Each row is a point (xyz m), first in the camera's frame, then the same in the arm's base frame.
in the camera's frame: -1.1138 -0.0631 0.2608
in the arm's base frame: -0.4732 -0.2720 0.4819
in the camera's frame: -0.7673 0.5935 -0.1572
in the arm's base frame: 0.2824 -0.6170 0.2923
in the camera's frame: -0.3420 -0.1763 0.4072
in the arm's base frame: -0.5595 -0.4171 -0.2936
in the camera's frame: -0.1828 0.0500 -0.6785
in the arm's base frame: 0.4734 0.0017 -0.4074
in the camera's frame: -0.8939 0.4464 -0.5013
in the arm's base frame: 0.4638 -0.2766 0.3779
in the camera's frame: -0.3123 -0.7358 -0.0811
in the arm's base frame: -0.4742 0.3029 -0.4569
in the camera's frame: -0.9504 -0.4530 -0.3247
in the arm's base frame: -0.1959 0.3441 0.2267
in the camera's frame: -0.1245 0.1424 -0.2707
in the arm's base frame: 0.2006 -0.3190 -0.4386
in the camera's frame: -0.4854 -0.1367 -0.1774
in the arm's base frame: -0.0786 -0.0820 -0.1510
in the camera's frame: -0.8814 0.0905 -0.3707
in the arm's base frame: 0.1576 -0.0730 0.2848
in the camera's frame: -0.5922 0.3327 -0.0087
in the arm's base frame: 0.0359 -0.5306 0.0632
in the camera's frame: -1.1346 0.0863 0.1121
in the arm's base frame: -0.2701 -0.3001 0.5351
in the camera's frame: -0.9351 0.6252 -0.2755
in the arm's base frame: 0.3757 -0.5410 0.4616
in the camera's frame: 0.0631 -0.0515 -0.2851
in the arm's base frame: 0.1263 -0.1936 -0.6660
